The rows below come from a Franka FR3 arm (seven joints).
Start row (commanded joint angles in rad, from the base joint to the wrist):
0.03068, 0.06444, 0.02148, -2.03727, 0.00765, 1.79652, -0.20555
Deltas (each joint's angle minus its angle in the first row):
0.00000, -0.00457, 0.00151, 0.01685, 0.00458, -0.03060, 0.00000
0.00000, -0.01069, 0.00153, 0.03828, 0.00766, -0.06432, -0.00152
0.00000, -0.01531, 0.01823, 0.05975, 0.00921, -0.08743, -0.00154
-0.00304, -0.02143, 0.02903, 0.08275, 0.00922, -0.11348, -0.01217
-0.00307, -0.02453, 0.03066, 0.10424, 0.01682, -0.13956, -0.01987
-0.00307, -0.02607, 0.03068, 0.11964, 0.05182, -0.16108, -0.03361
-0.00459, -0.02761, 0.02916, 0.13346, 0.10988, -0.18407, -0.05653
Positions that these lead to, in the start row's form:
0.03068, 0.05987, 0.02299, -2.02042, 0.01223, 1.76592, -0.20555
0.03068, 0.05375, 0.02301, -1.99899, 0.01531, 1.73220, -0.20707
0.03068, 0.04913, 0.03971, -1.97752, 0.01686, 1.70909, -0.20709
0.02764, 0.04301, 0.05051, -1.95452, 0.01687, 1.68304, -0.21772
0.02761, 0.03991, 0.05214, -1.93303, 0.02447, 1.65696, -0.22542
0.02761, 0.03837, 0.05216, -1.91763, 0.05947, 1.63544, -0.23916
0.02609, 0.03683, 0.05064, -1.90381, 0.11753, 1.61245, -0.26208

